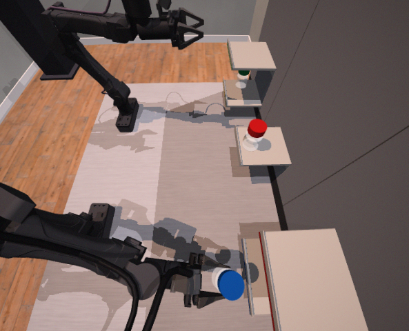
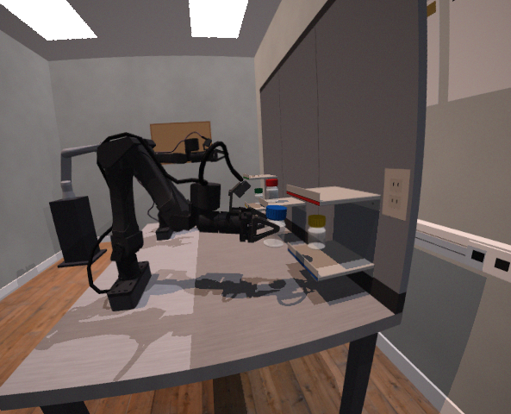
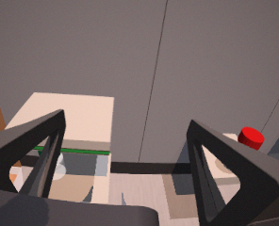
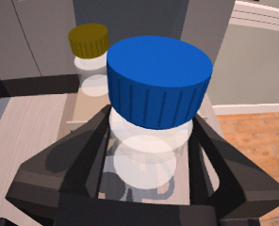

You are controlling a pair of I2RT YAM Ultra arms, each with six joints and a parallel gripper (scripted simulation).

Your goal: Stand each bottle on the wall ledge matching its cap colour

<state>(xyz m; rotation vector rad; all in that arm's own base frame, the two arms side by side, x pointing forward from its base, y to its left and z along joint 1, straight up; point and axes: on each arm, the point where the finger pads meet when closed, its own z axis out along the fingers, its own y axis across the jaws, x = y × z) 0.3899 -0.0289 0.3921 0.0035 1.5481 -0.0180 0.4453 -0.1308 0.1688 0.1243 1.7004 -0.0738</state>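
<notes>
Right now the yellow-capped bottle is 16 cm ahead of my right hand, 7 cm to the left of it and 7 cm below it. The rest, counted from my right hand: grey wall panel 42 cm to the left, 26 cm ahead, 23 cm above; then blue-capped bottle 1 cm below; then red-capped bottle 40 cm to the left, 12 cm ahead, 3 cm above.
</notes>
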